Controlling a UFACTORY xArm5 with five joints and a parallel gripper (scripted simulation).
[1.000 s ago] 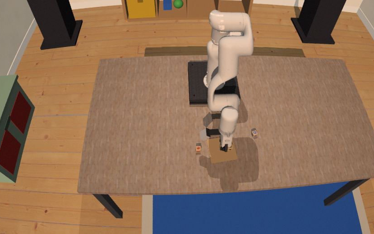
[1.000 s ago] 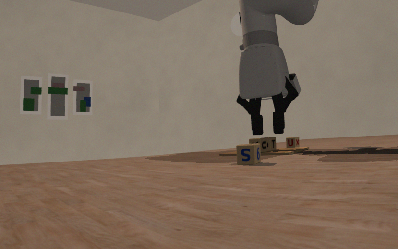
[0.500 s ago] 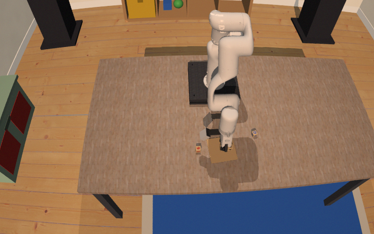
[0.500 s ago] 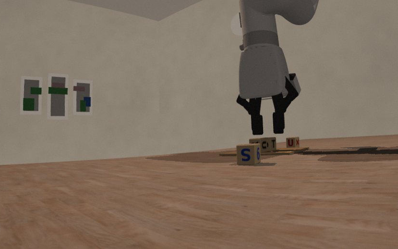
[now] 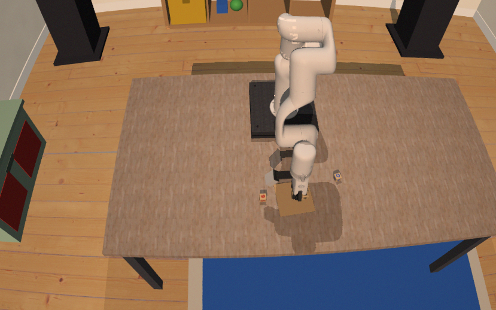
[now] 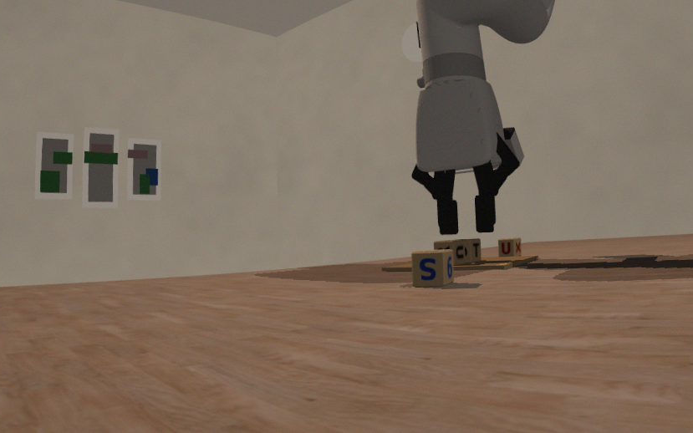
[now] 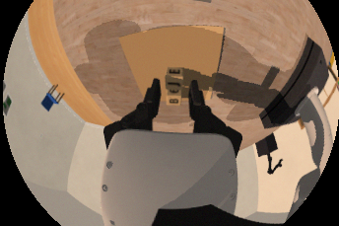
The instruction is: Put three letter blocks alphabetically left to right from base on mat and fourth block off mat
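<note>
My hand is 5 cm above the tan mat. From my hand the other things lie so: letter block (13 cm to the right, 4 cm below).
</note>
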